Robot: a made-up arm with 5 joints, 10 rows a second.
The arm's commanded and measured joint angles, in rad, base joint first. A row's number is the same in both.
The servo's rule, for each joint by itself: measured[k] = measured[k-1] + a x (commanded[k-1-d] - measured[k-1]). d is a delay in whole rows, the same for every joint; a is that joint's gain. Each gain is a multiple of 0.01, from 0.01 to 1. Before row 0 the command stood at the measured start. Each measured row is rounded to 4 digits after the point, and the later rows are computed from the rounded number. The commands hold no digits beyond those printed.
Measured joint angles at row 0:
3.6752, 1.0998, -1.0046, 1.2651, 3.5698
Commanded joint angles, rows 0 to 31:
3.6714, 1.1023, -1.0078, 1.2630, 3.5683
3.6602, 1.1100, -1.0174, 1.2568, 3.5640
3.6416, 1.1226, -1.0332, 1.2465, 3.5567
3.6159, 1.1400, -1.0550, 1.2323, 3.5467
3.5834, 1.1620, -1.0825, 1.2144, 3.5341
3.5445, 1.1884, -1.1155, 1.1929, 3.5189
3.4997, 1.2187, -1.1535, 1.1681, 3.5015
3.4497, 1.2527, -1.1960, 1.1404, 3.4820
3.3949, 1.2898, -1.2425, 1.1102, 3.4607
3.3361, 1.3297, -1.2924, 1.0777, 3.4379
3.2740, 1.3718, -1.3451, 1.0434, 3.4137
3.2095, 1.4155, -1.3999, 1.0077, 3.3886
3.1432, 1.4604, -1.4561, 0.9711, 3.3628
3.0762, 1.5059, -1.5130, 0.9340, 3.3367
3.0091, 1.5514, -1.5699, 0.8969, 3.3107
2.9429, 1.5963, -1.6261, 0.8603, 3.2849
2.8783, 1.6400, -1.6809, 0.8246, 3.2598
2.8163, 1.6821, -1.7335, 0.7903, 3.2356
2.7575, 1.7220, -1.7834, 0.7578, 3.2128
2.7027, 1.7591, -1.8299, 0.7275, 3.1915
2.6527, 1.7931, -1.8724, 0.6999, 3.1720
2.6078, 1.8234, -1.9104, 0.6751, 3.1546
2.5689, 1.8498, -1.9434, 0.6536, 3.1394
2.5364, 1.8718, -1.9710, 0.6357, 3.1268
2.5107, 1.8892, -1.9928, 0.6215, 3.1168
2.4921, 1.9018, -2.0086, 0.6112, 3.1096
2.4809, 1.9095, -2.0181, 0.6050, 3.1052
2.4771, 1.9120, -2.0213, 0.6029, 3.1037
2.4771, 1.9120, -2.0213, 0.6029, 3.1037
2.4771, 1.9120, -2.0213, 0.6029, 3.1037
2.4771, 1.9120, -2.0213, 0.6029, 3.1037
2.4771, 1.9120, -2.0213, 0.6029, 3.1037
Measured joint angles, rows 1 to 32:
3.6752, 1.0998, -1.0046, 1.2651, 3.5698
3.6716, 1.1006, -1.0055, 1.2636, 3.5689
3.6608, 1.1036, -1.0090, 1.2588, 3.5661
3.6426, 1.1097, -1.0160, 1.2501, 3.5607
3.6172, 1.1194, -1.0273, 1.2375, 3.5527
3.5851, 1.1330, -1.0433, 1.2211, 3.5421
3.5465, 1.1507, -1.0642, 1.2011, 3.5289
3.5020, 1.1725, -1.0901, 1.1777, 3.5133
3.4523, 1.1982, -1.1208, 1.1512, 3.4955
3.3978, 1.2275, -1.1561, 1.1221, 3.4757
3.3392, 1.2602, -1.1956, 1.0906, 3.4542
3.2773, 1.2959, -1.2390, 1.0571, 3.4311
3.2129, 1.3342, -1.2857, 1.0220, 3.4069
3.1467, 1.3746, -1.3351, 0.9859, 3.3818
3.0797, 1.4166, -1.3867, 0.9491, 3.3561
3.0126, 1.4597, -1.4398, 0.9120, 3.3302
2.9464, 1.5034, -1.4938, 0.8753, 3.3044
2.8817, 1.5471, -1.5481, 0.8393, 3.2790
2.8196, 1.5903, -1.6019, 0.8045, 3.2543
2.7606, 1.6324, -1.6545, 0.7713, 3.2306
2.7056, 1.6729, -1.7054, 0.7402, 3.2083
2.6553, 1.7114, -1.7538, 0.7116, 3.1876
2.6102, 1.7472, -1.7992, 0.6857, 3.1688
2.5710, 1.7800, -1.8410, 0.6629, 3.1520
2.5381, 1.8094, -1.8787, 0.6436, 3.1376
2.5121, 1.8349, -1.9118, 0.6279, 3.1257
2.4931, 1.8563, -1.9399, 0.6160, 3.1165
2.4815, 1.8733, -1.9626, 0.6082, 3.1101
2.4773, 1.8857, -1.9796, 0.6044, 3.1065
2.4771, 1.8941, -1.9917, 0.6033, 3.1049
2.4771, 1.8998, -2.0003, 0.6030, 3.1042
2.4771, 1.9037, -2.0064, 0.6029, 3.1039
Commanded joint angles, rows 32 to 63:
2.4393, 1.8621, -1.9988, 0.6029, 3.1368
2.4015, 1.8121, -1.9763, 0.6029, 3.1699
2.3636, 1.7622, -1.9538, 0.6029, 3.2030
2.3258, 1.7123, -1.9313, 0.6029, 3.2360
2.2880, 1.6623, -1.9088, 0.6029, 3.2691
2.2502, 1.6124, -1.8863, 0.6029, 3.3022
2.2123, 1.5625, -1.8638, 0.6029, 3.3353
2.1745, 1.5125, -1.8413, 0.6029, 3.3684
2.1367, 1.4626, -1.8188, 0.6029, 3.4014
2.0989, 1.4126, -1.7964, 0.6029, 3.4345
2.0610, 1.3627, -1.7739, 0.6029, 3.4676
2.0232, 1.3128, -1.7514, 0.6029, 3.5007
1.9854, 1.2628, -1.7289, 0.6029, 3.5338
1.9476, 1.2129, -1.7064, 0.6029, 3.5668
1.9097, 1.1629, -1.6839, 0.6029, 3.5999
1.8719, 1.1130, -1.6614, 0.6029, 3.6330
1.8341, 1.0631, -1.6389, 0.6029, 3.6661
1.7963, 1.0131, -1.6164, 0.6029, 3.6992
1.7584, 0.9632, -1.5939, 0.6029, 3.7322
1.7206, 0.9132, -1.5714, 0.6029, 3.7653
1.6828, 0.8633, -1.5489, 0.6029, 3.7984
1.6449, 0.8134, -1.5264, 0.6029, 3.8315
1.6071, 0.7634, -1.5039, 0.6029, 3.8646
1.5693, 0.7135, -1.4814, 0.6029, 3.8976
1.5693, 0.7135, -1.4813, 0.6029, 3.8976
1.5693, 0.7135, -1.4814, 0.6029, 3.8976
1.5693, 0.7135, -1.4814, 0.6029, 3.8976
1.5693, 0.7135, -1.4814, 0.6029, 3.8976
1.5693, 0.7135, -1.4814, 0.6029, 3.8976
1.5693, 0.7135, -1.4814, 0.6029, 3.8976
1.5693, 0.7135, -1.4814, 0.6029, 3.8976
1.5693, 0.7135, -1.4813, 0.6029, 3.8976
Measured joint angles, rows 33 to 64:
2.4771, 1.9064, -2.0107, 0.6029, 3.1038
2.4412, 1.8922, -2.0072, 0.6029, 3.1226
2.4035, 1.8666, -1.9982, 0.6029, 3.1496
2.3656, 1.8332, -1.9853, 0.6029, 3.1800
2.3278, 1.7945, -1.9696, 0.6029, 3.2119
2.2900, 1.7522, -1.9520, 0.6029, 3.2445
2.2522, 1.7075, -1.9329, 0.6029, 3.2774
2.2143, 1.6611, -1.9129, 0.6029, 3.3104
2.1765, 1.6135, -1.8921, 0.6029, 3.3435
2.1387, 1.5652, -1.8708, 0.6029, 3.3765
2.1009, 1.5164, -1.8492, 0.6029, 3.4096
2.0630, 1.4672, -1.8274, 0.6029, 3.4427
2.0252, 1.4178, -1.8054, 0.6029, 3.4758
1.9874, 1.3682, -1.7832, 0.6029, 3.5089
1.9496, 1.3185, -1.7609, 0.6029, 3.5419
1.9117, 1.2687, -1.7386, 0.6029, 3.5750
1.8739, 1.2189, -1.7162, 0.6029, 3.6081
1.8361, 1.1690, -1.6938, 0.6029, 3.6412
1.7983, 1.1191, -1.6714, 0.6029, 3.6743
1.7604, 1.0692, -1.6489, 0.6029, 3.7073
1.7226, 1.0193, -1.6264, 0.6029, 3.7404
1.6848, 0.9694, -1.6039, 0.6029, 3.7735
1.6469, 0.9195, -1.5814, 0.6029, 3.8066
1.6091, 0.8695, -1.5589, 0.6029, 3.8397
1.5713, 0.8196, -1.5364, 0.6029, 3.8727
1.5694, 0.7856, -1.5204, 0.6029, 3.8869
1.5693, 0.7625, -1.5091, 0.6029, 3.8930
1.5693, 0.7468, -1.5011, 0.6029, 3.8956
1.5693, 0.7361, -1.4954, 0.6029, 3.8967
1.5693, 0.7289, -1.4913, 0.6029, 3.8972
1.5693, 0.7240, -1.4884, 0.6029, 3.8974
1.5693, 0.7206, -1.4864, 0.6029, 3.8975

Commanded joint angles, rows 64 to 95:
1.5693, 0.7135, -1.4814, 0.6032, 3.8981
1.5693, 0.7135, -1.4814, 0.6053, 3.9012
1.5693, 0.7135, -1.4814, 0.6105, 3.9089
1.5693, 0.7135, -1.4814, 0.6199, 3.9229
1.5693, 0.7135, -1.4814, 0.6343, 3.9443
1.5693, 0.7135, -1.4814, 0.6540, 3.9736
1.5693, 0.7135, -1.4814, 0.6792, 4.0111
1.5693, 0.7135, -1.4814, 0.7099, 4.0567
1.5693, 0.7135, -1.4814, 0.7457, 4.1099
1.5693, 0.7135, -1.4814, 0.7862, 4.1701
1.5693, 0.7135, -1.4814, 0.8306, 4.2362
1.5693, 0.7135, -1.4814, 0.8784, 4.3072
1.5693, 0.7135, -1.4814, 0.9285, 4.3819
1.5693, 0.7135, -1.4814, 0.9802, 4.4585
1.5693, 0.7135, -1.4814, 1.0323, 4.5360
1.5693, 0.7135, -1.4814, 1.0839, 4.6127
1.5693, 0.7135, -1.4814, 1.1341, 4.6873
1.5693, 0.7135, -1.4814, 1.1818, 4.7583
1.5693, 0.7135, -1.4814, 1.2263, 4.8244
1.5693, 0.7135, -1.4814, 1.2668, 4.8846
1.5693, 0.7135, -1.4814, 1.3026, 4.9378
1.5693, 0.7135, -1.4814, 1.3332, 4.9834
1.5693, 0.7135, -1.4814, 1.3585, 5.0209
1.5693, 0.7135, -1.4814, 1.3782, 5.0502
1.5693, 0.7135, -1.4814, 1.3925, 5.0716
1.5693, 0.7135, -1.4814, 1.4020, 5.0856
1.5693, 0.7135, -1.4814, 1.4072, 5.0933
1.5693, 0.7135, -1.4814, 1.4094, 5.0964
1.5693, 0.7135, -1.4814, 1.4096, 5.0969
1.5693, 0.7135, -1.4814, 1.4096, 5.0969
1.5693, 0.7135, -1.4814, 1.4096, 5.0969
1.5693, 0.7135, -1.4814, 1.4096, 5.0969
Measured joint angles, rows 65 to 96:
1.5693, 0.7183, -1.4849, 0.6029, 3.8976
1.5693, 0.7168, -1.4839, 0.6031, 3.8979
1.5693, 0.7157, -1.4832, 0.6047, 3.8998
1.5693, 0.7150, -1.4827, 0.6088, 3.9050
1.5693, 0.7145, -1.4823, 0.6167, 3.9152
1.5693, 0.7142, -1.4820, 0.6292, 3.9318
1.5693, 0.7140, -1.4818, 0.6468, 3.9556
1.5693, 0.7138, -1.4817, 0.6698, 3.9872
1.5693, 0.7137, -1.4816, 0.6983, 4.0268
1.5693, 0.7136, -1.4815, 0.7320, 4.0742
1.5693, 0.7136, -1.4815, 0.7705, 4.1289
1.5693, 0.7136, -1.4815, 0.8132, 4.1901
1.5693, 0.7136, -1.4815, 0.8595, 4.2568
1.5693, 0.7136, -1.4815, 0.9085, 4.3281
1.5693, 0.7136, -1.4815, 0.9594, 4.4024
1.5693, 0.7136, -1.4815, 1.0112, 4.4786
1.5693, 0.7136, -1.4815, 1.0628, 4.5550
1.5693, 0.7136, -1.4815, 1.1134, 4.6304
1.5693, 0.7136, -1.4815, 1.1620, 4.7033
1.5693, 0.7136, -1.4815, 1.2077, 4.7723
1.5693, 0.7136, -1.4815, 1.2497, 4.8363
1.5693, 0.7136, -1.4815, 1.2873, 4.8942
1.5693, 0.7136, -1.4815, 1.3199, 4.9450
1.5693, 0.7136, -1.4815, 1.3473, 4.9883
1.5693, 0.7136, -1.4815, 1.3692, 5.0236
1.5693, 0.7136, -1.4815, 1.3857, 5.0510
1.5693, 0.7136, -1.4815, 1.3973, 5.0707
1.5693, 0.7136, -1.4815, 1.4043, 5.0836
1.5693, 0.7136, -1.4815, 1.4079, 5.0909
1.5693, 0.7136, -1.4815, 1.4091, 5.0943
1.5693, 0.7136, -1.4815, 1.4095, 5.0958
1.5693, 0.7136, -1.4815, 1.4096, 5.0964

